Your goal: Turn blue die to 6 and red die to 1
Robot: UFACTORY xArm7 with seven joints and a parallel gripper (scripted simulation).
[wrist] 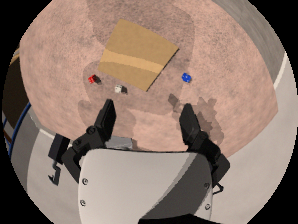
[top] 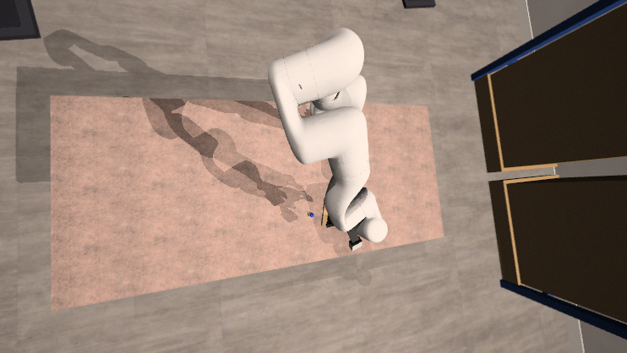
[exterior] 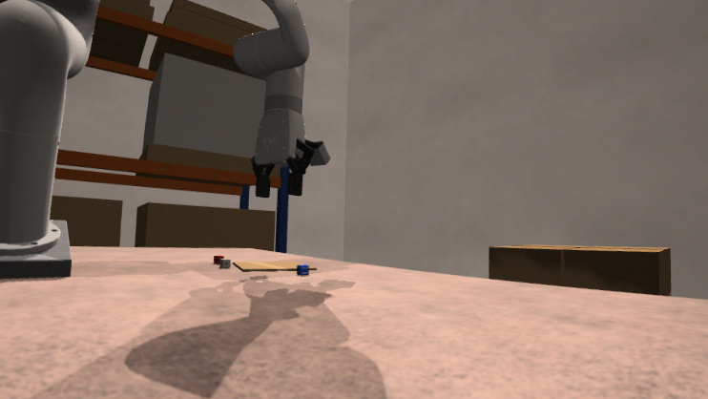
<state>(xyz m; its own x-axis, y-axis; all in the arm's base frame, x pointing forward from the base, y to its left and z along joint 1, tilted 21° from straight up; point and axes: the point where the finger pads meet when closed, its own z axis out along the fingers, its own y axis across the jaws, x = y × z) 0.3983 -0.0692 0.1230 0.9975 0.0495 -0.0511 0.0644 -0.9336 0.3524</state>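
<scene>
The blue die lies 1 cm behind my hand, 9 cm to the right of it and 14 cm below it. Also, from my hand: tan mat (2 cm ahead, 4 cm to the left, 15 cm below); then red die (4 cm behind, 15 cm to the left, 14 cm below); then white die (6 cm behind, 7 cm to the left, 14 cm below).
</scene>
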